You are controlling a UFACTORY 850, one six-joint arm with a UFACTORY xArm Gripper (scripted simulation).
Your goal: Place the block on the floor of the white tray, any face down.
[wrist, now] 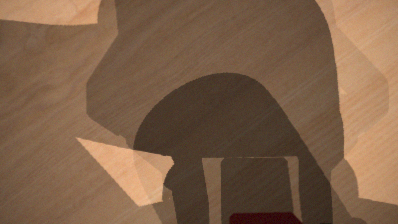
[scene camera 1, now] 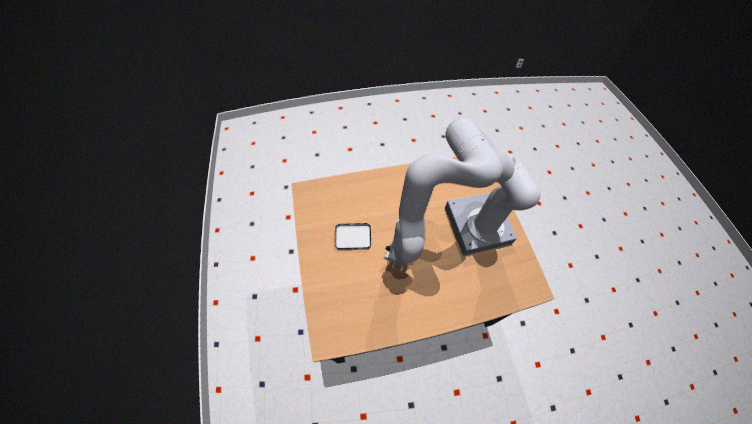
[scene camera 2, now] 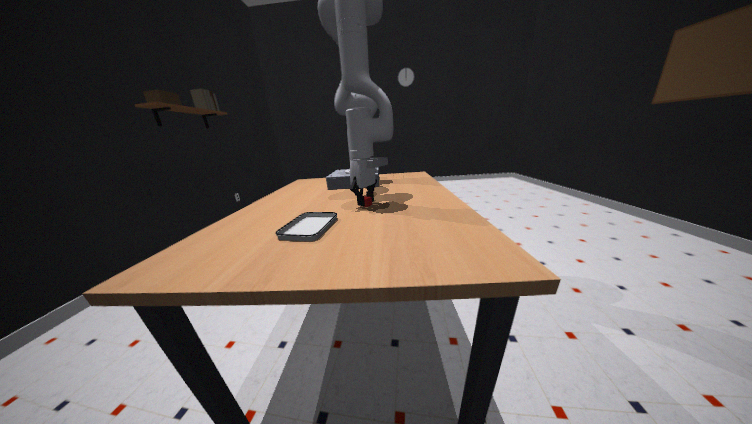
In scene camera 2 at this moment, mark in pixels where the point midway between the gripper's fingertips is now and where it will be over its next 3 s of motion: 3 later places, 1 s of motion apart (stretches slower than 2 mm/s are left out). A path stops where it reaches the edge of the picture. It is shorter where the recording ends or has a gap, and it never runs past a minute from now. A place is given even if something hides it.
My gripper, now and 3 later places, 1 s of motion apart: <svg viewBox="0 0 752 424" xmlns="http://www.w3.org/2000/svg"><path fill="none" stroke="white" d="M365 203L365 202L364 190L306 209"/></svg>
